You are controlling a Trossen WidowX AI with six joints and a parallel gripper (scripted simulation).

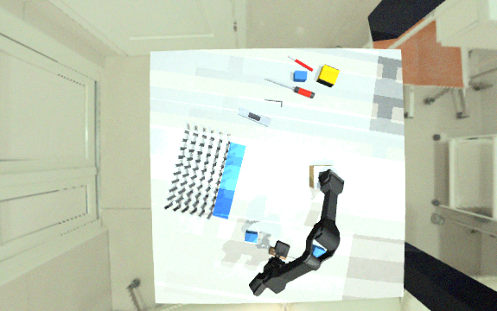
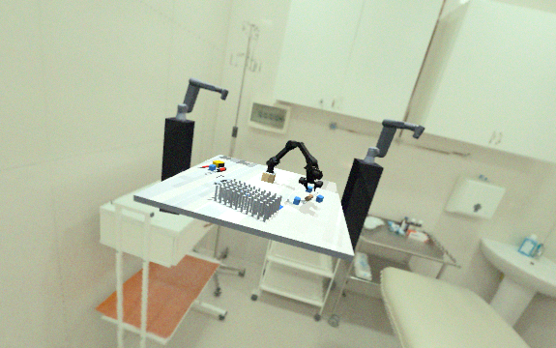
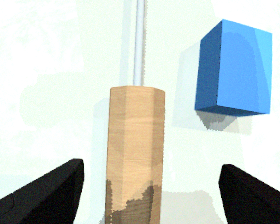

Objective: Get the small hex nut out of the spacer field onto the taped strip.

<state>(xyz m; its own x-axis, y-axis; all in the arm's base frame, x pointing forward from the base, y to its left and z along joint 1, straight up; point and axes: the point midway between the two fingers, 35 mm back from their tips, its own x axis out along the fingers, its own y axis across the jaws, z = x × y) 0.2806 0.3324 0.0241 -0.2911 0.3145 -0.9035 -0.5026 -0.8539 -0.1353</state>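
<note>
The hook tool is 90 mm behind my gripper tip, 60 mm below it and 50 mm to the left of it. From my gripper tip the other things lie so: blue taped strip 400 mm to the right, 180 mm ahead, 80 mm below; then yellow block 830 mm to the right, 390 mm behind, 60 mm below; then grey flat tool 690 mm to the right, 60 mm below.
</note>
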